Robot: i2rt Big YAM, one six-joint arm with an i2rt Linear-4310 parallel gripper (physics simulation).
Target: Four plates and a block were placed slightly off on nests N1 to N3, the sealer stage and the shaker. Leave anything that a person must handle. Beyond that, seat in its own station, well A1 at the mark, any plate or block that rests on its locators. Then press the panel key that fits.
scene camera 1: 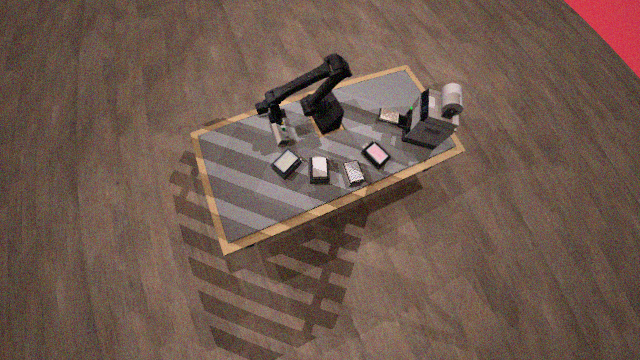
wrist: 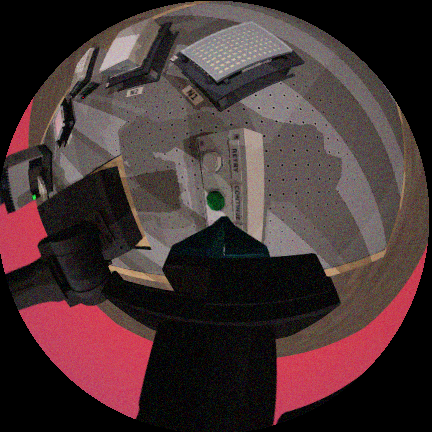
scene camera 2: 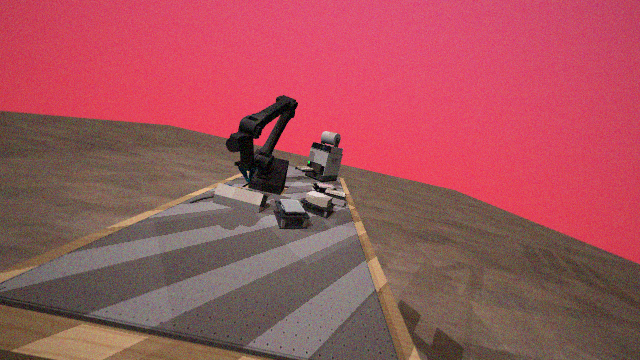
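My gripper point(scene camera 1: 282, 125) point(scene camera 2: 247, 180) point(wrist: 224, 221) is shut and empty, fingertips low over the key panel point(scene camera 1: 283, 136) point(scene camera 2: 240, 196) point(wrist: 255, 175). In the wrist view they are just below the green CONTINUE key point(wrist: 215, 201); the pale RETRY key point(wrist: 212, 161) is farther up. The gripper hides the panel's other keys; contact cannot be told. A pale plate point(scene camera 1: 286, 162) point(scene camera 2: 291, 205) point(wrist: 235, 50) lies on N1. A white-topped block or plate point(scene camera 1: 319, 164) point(wrist: 120, 51) is on N2. A patterned plate point(scene camera 1: 354, 171), a pink-topped plate point(scene camera 1: 375, 153) and a plate point(scene camera 1: 389, 115) by the sealer also show. Exact seating is unclear.
The sealer point(scene camera 1: 431, 125) point(scene camera 2: 326, 161) point(wrist: 20, 177) with its white roll point(scene camera 1: 452, 95) point(scene camera 2: 330, 138) stands at the table's far end from scene camera 2. The arm's dark base point(scene camera 1: 327, 112) point(scene camera 2: 270, 175) point(wrist: 95, 215) is between panel and sealer. A wooden rim point(scene camera 1: 208, 200) edges the table.
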